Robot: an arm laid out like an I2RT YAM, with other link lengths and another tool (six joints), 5 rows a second.
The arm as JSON. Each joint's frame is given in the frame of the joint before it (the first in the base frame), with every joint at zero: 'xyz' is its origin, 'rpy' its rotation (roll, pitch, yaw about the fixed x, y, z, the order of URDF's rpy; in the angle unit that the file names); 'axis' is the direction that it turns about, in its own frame. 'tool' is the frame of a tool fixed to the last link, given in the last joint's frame.
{
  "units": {
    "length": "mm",
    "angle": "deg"
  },
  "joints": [
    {
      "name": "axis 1",
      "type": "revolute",
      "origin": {
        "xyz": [
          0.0,
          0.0,
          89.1
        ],
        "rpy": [
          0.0,
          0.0,
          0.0
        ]
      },
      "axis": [
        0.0,
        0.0,
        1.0
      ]
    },
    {
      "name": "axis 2",
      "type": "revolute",
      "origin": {
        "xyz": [
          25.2,
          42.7,
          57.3
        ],
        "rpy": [
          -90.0,
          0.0,
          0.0
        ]
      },
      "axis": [
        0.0,
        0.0,
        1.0
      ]
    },
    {
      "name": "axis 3",
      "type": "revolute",
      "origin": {
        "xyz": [
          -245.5,
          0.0,
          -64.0
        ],
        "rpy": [
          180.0,
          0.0,
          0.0
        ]
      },
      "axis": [
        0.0,
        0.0,
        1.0
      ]
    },
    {
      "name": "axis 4",
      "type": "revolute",
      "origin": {
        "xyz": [
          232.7,
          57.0,
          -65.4
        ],
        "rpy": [
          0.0,
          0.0,
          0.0
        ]
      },
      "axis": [
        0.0,
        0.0,
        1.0
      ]
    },
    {
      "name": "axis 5",
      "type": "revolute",
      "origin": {
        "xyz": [
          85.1,
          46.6,
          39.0
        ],
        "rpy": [
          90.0,
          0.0,
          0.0
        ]
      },
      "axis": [
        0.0,
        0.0,
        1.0
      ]
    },
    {
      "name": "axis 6",
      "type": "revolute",
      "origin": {
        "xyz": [
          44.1,
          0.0,
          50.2
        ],
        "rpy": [
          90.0,
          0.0,
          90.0
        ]
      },
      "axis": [
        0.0,
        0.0,
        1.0
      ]
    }
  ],
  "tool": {
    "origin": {
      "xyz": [
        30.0,
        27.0,
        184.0
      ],
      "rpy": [
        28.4,
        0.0,
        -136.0
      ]
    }
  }
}
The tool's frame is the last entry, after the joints.
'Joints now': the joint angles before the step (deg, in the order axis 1, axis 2, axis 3, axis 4, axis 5, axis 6). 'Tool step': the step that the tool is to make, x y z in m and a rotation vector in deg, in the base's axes. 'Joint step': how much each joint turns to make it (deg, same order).
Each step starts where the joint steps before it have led.
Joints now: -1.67 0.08 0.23 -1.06 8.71 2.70
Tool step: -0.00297 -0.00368 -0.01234 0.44 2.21 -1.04
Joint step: -0.01 -0.01 0.00 -2.30 1.01 0.42
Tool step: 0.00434 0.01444 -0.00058 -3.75 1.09 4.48
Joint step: 0.02 0.02 -0.02 -0.40 -4.23 -4.07
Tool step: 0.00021 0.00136 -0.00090 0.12 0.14 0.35
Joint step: -0.04 -0.02 0.00 -0.17 -0.40 0.09
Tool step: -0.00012 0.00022 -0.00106 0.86 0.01 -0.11
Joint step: 0.01 0.01 0.00 -0.10 0.06 0.87
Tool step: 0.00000 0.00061 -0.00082 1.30 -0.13 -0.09
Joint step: -0.01 0.00 0.00 -0.03 -0.01 1.31
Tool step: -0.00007 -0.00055 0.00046 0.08 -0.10 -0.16
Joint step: 0.00 0.00 0.01 0.09 0.16 0.09
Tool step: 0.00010 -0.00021 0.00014 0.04 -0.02 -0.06
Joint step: 0.00 0.15 0.01 0.16 0.05 0.04
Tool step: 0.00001 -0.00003 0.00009 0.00 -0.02 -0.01
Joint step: 0.01 0.00 0.00 0.02 0.02 0.00
